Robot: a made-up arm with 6 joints.
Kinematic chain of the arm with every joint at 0, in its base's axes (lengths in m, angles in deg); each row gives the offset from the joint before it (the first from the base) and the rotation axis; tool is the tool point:
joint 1: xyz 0 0 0.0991 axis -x
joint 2: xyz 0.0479 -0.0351 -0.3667 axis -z
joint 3: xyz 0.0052 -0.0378 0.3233 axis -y
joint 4: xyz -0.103 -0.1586 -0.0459 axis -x
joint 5: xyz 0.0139 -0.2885 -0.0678 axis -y
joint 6: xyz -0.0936 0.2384 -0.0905 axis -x
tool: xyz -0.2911 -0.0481 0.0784
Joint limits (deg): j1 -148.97..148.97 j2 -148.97..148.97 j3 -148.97..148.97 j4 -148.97..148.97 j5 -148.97..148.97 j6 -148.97..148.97
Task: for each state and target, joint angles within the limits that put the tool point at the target. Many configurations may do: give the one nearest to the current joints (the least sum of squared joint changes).
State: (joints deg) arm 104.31 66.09 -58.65 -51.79 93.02 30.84
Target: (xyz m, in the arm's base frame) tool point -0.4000 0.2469 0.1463
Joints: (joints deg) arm 78.85 21.25 -93.91 -17.85 63.03 25.02
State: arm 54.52 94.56 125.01 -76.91 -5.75 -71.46
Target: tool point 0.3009 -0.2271 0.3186
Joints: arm 60.83 93.22 137.17 -96.08 54.14 -79.77
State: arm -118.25 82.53 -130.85 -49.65 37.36 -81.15
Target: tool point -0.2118 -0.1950 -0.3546
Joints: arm -129.87 108.80 -148.97 -39.09 2.23 -69.40
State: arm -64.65 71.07 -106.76 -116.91 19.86 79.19
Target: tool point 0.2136 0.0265 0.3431
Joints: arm -30.94 69.67 -80.10 -82.74 59.42 83.18
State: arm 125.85 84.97 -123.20 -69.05 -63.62 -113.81
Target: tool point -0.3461 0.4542 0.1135
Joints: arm 148.97 76.93 -146.95 -73.97 -72.13 -108.91
